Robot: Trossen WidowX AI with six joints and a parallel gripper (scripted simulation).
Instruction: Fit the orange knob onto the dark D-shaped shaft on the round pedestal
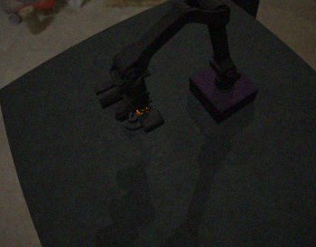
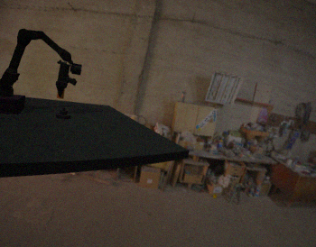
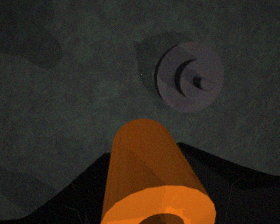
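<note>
My gripper tip is 4 cm short of the dark shaft, 7 cm to the left of it and 8 cm above it. Also, from my gripper tip: orange knob 2 cm above.
</note>
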